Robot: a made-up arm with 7 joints.
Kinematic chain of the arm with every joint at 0, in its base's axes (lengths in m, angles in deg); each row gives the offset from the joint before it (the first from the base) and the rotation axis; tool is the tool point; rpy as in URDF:
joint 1: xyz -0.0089 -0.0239 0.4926 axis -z
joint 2: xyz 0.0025 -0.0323 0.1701 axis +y
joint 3: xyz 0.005 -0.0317 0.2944 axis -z
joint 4: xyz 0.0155 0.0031 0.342 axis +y
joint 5: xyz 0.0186 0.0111 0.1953 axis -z
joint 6: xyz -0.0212 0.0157 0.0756 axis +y
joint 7: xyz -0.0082 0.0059 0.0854 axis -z
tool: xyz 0.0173 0.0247 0 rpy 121.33 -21.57 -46.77
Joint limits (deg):
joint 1: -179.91..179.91
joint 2: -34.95..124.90
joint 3: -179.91..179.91
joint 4: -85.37..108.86
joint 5: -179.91..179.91
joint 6: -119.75..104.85
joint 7: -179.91..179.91
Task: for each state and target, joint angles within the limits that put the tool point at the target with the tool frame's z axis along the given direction. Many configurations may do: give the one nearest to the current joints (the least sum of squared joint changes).
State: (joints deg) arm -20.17 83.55 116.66 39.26 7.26 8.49 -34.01
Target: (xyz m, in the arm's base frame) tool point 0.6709 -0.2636 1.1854 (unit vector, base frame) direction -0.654 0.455 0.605
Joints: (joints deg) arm -14.47 46.72 97.28 59.95 0.26 20.44 -26.57
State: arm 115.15 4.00 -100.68 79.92 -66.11 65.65 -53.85
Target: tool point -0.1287 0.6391 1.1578 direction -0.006 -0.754 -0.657
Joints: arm 67.74 -34.95 -137.38 70.20 -98.32 43.25 -62.49
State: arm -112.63 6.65 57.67 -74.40 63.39 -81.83 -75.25
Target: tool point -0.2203 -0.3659 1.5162 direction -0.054 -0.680 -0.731
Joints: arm -71.19 -26.26 49.34 -29.86 79.12 -38.17 -67.72
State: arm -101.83 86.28 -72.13 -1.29 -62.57 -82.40 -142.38
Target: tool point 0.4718 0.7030 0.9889 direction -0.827 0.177 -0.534
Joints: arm -52.28 61.10 -50.09 45.86 -33.48 -39.59 -103.89
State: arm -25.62 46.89 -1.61 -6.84 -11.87 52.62 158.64
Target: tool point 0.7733 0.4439 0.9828 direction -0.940 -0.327 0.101
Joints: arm -33.54 77.34 -8.97 -28.22 -59.27 53.01 179.91
